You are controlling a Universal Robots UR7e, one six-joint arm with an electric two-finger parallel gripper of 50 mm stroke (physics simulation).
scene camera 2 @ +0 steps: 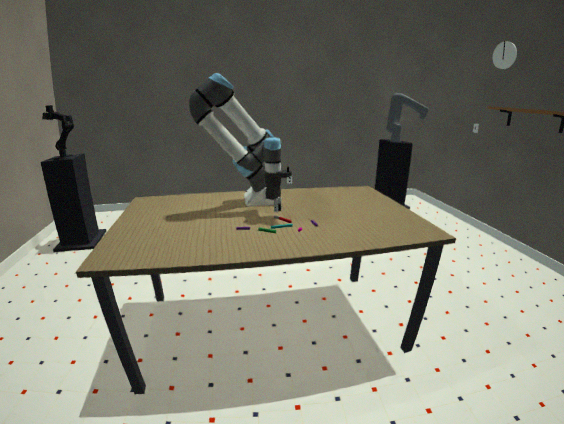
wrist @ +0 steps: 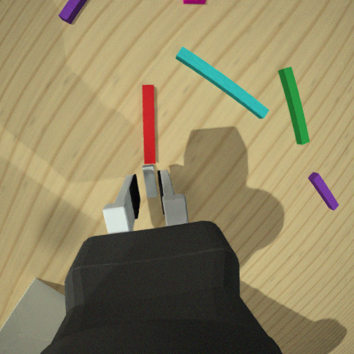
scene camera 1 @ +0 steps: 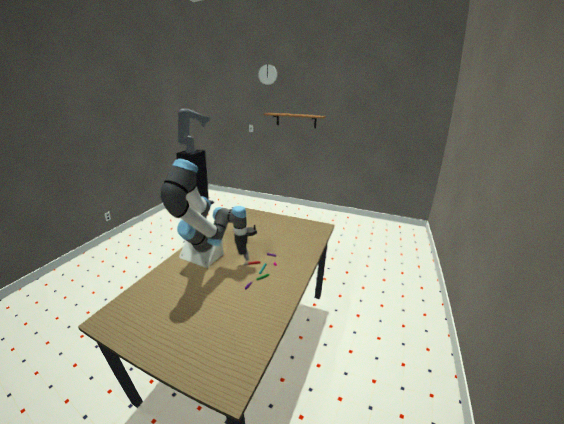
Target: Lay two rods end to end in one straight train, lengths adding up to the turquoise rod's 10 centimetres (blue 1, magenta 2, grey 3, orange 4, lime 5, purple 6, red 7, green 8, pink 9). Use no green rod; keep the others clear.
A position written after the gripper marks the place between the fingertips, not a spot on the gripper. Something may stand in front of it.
In view: the gripper (wrist: 148, 185), a green rod (wrist: 291, 93), a turquoise rod (wrist: 185, 56) and a red rod (wrist: 147, 89).
